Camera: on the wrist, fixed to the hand. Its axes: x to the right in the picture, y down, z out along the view.
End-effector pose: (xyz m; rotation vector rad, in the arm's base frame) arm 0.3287 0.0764 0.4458 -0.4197 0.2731 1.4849
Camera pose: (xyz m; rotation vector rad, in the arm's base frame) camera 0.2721 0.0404 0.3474 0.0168 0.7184 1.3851
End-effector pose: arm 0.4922 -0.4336 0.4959 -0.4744 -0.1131 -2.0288
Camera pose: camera 0.5182 -0.4974 0.3988 -0.0784 -0.6227 -1.8409
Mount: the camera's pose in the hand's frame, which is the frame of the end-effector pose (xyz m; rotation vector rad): 0.0053 0.0652 -0.0995 0.5667 0.0383 0.0591
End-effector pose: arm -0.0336 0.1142 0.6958 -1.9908 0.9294 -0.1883
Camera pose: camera -0.1109 0.0238 0.7013 -1.4395 0.8431 -0.4091
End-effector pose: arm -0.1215 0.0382 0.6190 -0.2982 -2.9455 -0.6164
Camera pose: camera -0.1052 0.0571 0.7354 -0.3017 -2.9005 0.2248
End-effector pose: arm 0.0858 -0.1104 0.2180 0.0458 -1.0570 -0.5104
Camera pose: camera 0.1962 -0.0754 0.1904 0.5204 -1.1344 -0.1432
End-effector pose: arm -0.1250 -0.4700 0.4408 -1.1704 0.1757 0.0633
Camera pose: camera -0.1394 -0.5363 0.3430 -0.6016 0.2433 0.0392
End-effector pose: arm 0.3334 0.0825 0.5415 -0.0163 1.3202 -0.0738
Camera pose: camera 0.2413 0.1502 0.5082 0.5069 1.2982 -0.3965
